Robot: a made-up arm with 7 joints.
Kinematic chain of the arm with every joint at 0, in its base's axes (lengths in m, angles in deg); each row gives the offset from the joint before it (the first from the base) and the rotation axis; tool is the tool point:
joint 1: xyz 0 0 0 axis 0 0.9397 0.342
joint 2: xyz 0 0 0 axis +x
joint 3: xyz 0 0 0 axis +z
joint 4: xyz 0.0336 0 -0.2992 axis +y
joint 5: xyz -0.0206 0 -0.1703 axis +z
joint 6: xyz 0 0 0 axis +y
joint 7: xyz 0 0 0 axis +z
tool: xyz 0 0 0
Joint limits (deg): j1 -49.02..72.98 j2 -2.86..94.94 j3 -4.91..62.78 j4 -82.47..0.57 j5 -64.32..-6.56 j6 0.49..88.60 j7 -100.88..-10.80
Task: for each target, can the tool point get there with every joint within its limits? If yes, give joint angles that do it. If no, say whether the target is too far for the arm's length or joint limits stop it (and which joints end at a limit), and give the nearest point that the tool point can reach.
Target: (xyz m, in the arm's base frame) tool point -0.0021 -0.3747 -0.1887
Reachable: no: joint limits stop it (at a limit: joint 2, joint 3, joint 4) | nearest point -0.0157 -0.0142 -0.3954 | short by 0.416 m
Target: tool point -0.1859 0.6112 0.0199
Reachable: no: too far | nearest point -0.1375 0.4520 0.0147 | short by 0.167 m
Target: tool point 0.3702 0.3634 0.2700
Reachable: no: too far | nearest point 0.2384 0.3180 0.1524 | short by 0.182 m
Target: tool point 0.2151 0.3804 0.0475
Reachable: yes | joints -39.58 64.37 48.35 -58.23 -39.31 64.96 -68.18
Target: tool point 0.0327 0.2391 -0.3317
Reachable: yes | joints 15.34 15.84 45.46 -75.53 -59.16 80.32 -81.13
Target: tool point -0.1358 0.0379 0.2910
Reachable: no: joint limits stop it (at a limit: joint 1, joint 2, joint 3, joint 4) | nearest point -0.0025 0.3115 0.2445 | short by 0.308 m
